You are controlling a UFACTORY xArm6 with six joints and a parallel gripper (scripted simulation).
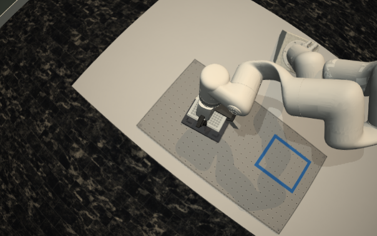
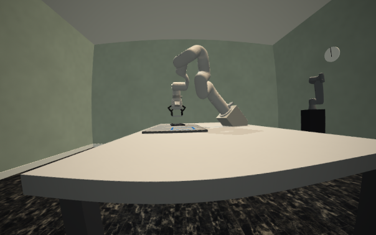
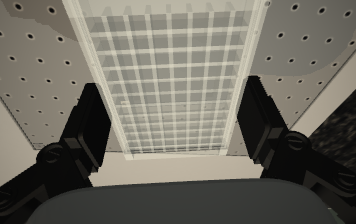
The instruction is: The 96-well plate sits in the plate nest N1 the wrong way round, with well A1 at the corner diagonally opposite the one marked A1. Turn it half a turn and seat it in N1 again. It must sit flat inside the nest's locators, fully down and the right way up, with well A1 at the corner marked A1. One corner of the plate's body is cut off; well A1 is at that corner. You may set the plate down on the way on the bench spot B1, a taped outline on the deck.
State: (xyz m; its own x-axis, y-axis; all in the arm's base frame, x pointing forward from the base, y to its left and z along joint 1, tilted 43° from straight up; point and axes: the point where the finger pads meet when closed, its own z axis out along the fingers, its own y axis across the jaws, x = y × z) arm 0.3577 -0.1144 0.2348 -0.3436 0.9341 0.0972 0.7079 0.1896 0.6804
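Now: the dark plate nest N1 90 mm below my hand. From my hand the other things lie so: small A1 mark 20 mm behind, 90 mm to the right, 80 mm below; then 96-well plate 10 mm below.
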